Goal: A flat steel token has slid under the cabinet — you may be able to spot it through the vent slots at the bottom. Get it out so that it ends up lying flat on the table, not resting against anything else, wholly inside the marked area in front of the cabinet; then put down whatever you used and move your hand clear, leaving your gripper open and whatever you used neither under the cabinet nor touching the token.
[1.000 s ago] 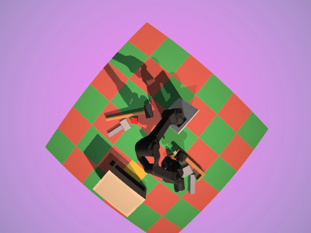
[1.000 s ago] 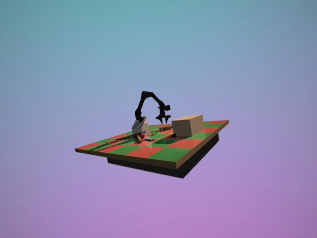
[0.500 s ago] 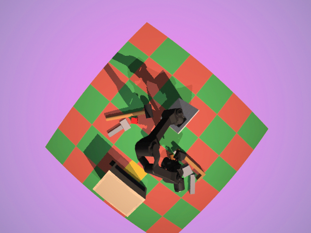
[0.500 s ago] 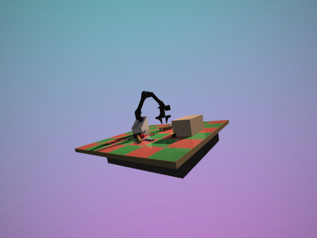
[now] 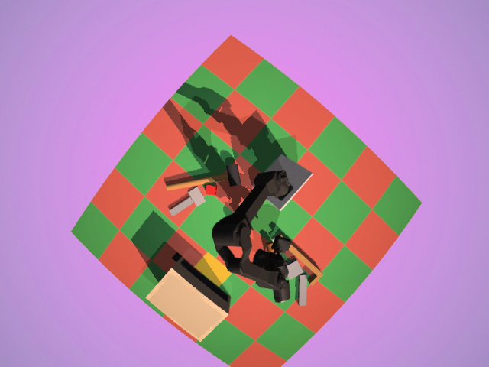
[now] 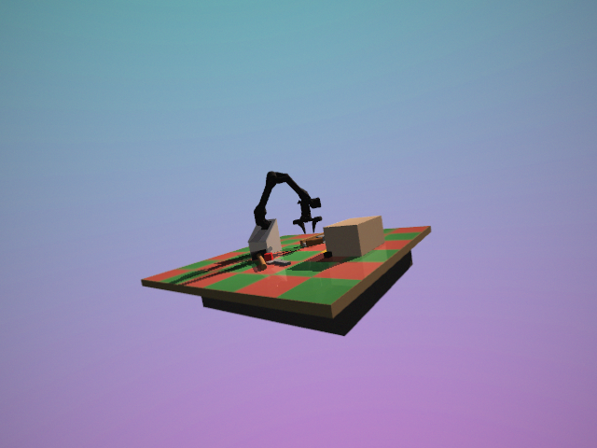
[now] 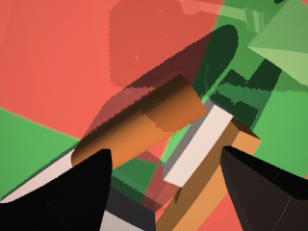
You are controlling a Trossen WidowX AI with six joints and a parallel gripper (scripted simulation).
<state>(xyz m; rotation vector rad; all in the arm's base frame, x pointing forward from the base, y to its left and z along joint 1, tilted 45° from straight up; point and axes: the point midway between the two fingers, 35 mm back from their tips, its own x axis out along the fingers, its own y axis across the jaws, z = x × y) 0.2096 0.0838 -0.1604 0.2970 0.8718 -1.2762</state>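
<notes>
My gripper tip is 7 cm above the pale bar, 4 cm past it and 2 cm to the right of it. Round my gripper tip: grey block (14 cm to the left, 6 cm below); grey bar (26 cm to the left, 7 cm below, 4 cm ahead); red cube (37 cm to the right, 6 cm below, 1 cm behind).
</notes>
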